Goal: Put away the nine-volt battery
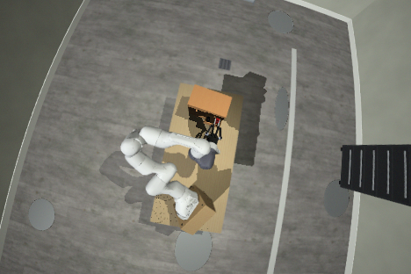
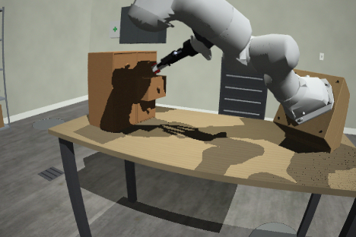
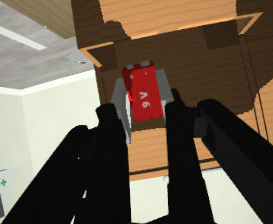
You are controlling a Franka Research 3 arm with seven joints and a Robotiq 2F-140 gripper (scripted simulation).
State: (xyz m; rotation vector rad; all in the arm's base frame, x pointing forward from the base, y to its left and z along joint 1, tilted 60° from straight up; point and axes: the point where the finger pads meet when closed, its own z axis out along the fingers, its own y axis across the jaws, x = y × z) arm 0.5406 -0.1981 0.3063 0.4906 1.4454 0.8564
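My gripper is now 2 cm short of the nine-volt battery and 2 cm above it.
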